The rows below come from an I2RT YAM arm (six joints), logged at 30 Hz.
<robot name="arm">
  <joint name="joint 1" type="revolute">
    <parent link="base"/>
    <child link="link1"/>
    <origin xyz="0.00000 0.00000 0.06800" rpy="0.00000 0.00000 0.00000"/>
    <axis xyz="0 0 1"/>
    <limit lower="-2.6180" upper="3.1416"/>
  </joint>
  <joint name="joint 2" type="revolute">
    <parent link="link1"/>
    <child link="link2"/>
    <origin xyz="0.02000 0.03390 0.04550" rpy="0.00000 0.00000 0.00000"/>
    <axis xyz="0 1 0"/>
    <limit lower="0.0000" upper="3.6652"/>
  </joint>
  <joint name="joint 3" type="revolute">
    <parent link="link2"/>
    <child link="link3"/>
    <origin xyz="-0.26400 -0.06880 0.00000" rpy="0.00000 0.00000 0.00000"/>
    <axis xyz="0 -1 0"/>
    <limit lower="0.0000" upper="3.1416"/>
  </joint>
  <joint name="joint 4" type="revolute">
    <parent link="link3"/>
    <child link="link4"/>
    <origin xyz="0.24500 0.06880 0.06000" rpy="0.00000 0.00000 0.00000"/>
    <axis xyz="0 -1 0"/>
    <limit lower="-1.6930" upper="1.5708"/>
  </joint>
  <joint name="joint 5" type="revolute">
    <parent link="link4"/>
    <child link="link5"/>
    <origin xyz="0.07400 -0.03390 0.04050" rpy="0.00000 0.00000 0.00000"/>
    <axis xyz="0 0 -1"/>
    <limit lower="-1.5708" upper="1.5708"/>
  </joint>
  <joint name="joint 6" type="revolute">
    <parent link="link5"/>
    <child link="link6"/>
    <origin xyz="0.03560 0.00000 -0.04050" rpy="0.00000 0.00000 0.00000"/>
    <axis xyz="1 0 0"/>
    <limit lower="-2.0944" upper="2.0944"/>
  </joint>
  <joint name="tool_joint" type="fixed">
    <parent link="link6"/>
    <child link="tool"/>
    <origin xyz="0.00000 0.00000 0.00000" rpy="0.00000 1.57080 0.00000"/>
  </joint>
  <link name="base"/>
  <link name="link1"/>
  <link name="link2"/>
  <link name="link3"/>
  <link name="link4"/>
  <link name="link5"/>
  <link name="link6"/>
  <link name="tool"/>
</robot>
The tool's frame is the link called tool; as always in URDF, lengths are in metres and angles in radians.
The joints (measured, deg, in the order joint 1, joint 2, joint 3, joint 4, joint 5, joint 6), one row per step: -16.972 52.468 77.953 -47.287 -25.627 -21.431; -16.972 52.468 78.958 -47.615 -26.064 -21.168; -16.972 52.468 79.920 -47.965 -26.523 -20.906; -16.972 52.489 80.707 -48.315 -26.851 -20.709; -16.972 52.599 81.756 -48.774 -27.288 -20.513; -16.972 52.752 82.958 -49.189 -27.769 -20.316; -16.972 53.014 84.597 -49.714 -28.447 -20.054; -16.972 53.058 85.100 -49.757 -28.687 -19.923; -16.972 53.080 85.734 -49.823 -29.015 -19.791; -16.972 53.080 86.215 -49.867 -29.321 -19.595; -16.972 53.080 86.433 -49.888 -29.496 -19.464; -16.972 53.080 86.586 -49.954 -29.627 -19.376; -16.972 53.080 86.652 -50.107 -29.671 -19.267; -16.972 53.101 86.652 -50.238 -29.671 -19.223
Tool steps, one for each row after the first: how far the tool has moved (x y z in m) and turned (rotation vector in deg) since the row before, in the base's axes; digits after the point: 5 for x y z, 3 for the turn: -0.00230 0.00096 0.00461 0.199 -0.649 0.320; -0.00230 0.00097 0.00431 0.221 -0.586 0.346; -0.00184 0.00075 0.00333 0.171 -0.395 0.247; -0.00204 0.00087 0.00423 0.185 -0.465 0.352; -0.00218 0.00094 0.00493 0.151 -0.614 0.396; -0.00275 0.00123 0.00659 0.203 -0.824 0.569; -0.00103 0.00045 0.00229 0.072 -0.391 0.193; -0.00153 0.00065 0.00291 0.059 -0.522 0.278; -0.00129 0.00057 0.00225 0.142 -0.400 0.243; -0.00059 0.00028 0.00102 0.114 -0.173 0.135; -0.00045 0.00021 0.00062 0.093 -0.074 0.104; -0.00025 0.00010 0.00005 0.140 0.105 0.015; 0.00006 -0.00002 -0.00027 0.086 0.156 -0.011
